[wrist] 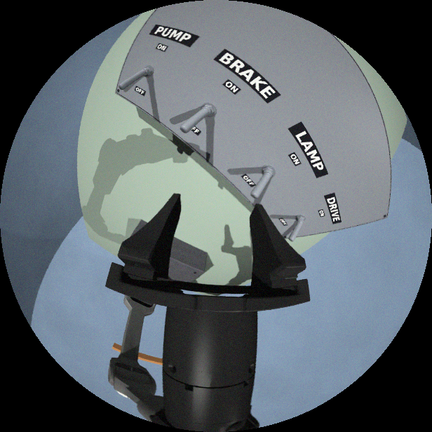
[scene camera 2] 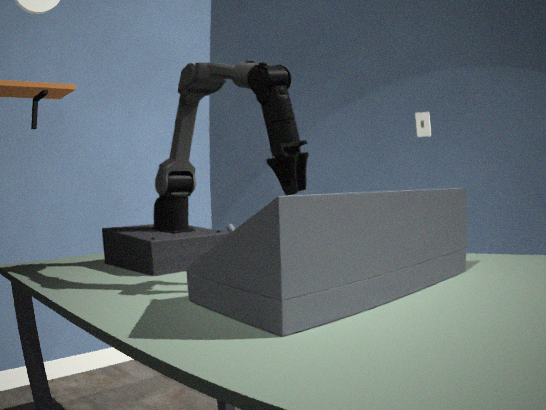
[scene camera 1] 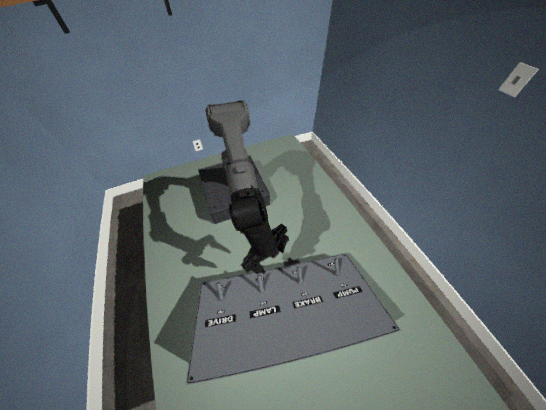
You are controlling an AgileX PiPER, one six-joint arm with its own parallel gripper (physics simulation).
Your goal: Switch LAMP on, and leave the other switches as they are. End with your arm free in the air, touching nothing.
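Observation:
The grey sloped switch panel [scene camera 1: 295,345] [scene camera 2: 370,230] [wrist: 330,90] carries the LAMP lever [scene camera 1: 261,284] [wrist: 263,183], which leans to its OFF side. The DRIVE lever [scene camera 1: 221,291] [wrist: 295,229], BRAKE lever [scene camera 1: 300,274] [wrist: 197,119] and PUMP lever [scene camera 1: 337,267] [wrist: 135,78] also lean to OFF. My gripper [scene camera 1: 272,257] [scene camera 2: 296,191] [wrist: 217,205] is open and empty, above the panel's low edge by LAMP. In the wrist view its right fingertip shows just below the LAMP lever's tip, with a narrow gap in the picture. The panel's back hides the LAMP lever in scene camera 2.
The LAMP label [scene camera 1: 265,312] [wrist: 309,150] lies beyond its lever, upslope. The arm's dark base box [scene camera 2: 130,250] [wrist: 190,260] stands on the green table [scene camera 1: 350,380] [scene camera 2: 400,340], on the panel's low side. A wooden shelf [scene camera 2: 37,89] hangs on the wall.

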